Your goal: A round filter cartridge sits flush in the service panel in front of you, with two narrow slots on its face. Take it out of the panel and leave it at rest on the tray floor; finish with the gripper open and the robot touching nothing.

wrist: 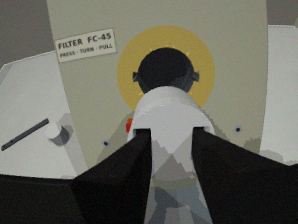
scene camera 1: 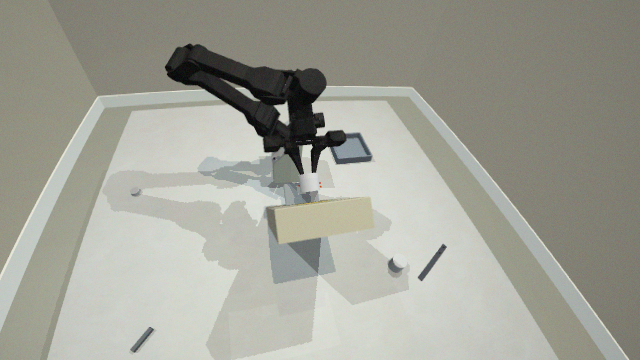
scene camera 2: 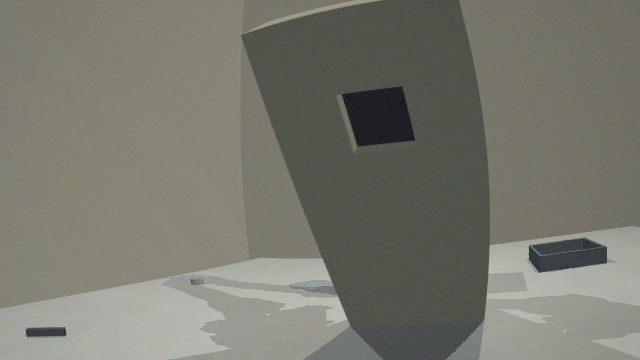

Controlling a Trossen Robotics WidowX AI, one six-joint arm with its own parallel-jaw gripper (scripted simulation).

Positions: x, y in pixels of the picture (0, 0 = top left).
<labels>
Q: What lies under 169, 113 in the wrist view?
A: A round filter cartridge.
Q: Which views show my gripper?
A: The wrist view and scene camera 1 only.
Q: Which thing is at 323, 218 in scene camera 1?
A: A service panel.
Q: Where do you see a service panel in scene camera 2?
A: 379, 119
</labels>
